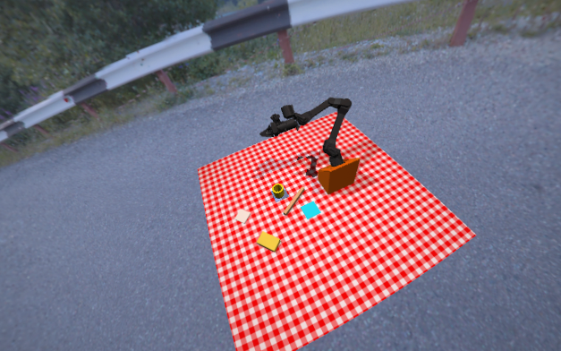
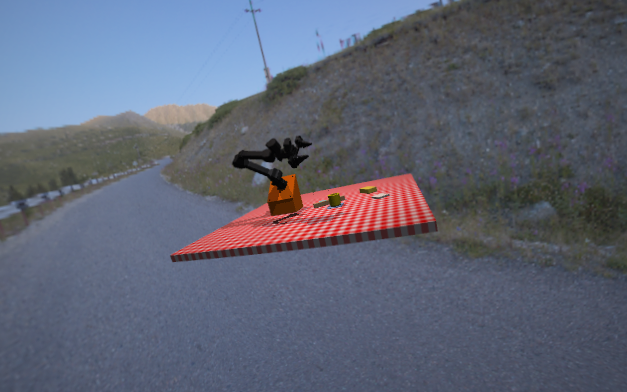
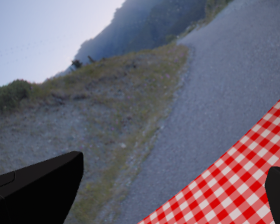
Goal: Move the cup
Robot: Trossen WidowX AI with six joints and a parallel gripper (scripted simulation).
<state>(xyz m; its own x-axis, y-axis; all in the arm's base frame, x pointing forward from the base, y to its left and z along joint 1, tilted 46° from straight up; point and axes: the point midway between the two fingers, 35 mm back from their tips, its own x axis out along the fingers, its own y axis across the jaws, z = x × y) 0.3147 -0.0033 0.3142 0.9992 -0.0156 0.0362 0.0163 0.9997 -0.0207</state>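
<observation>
Now: the yellow cup 10 mm behind my gripper tip, 180 mm to the left of it and 320 mm below it. From my gripper tip the other things lie so: white tile (260 mm ahead, 250 mm to the left, 350 mm below); wooden stick (80 mm behind, 260 mm to the left, 350 mm below); yellow block (140 mm ahead, 460 mm to the left, 340 mm below).
</observation>
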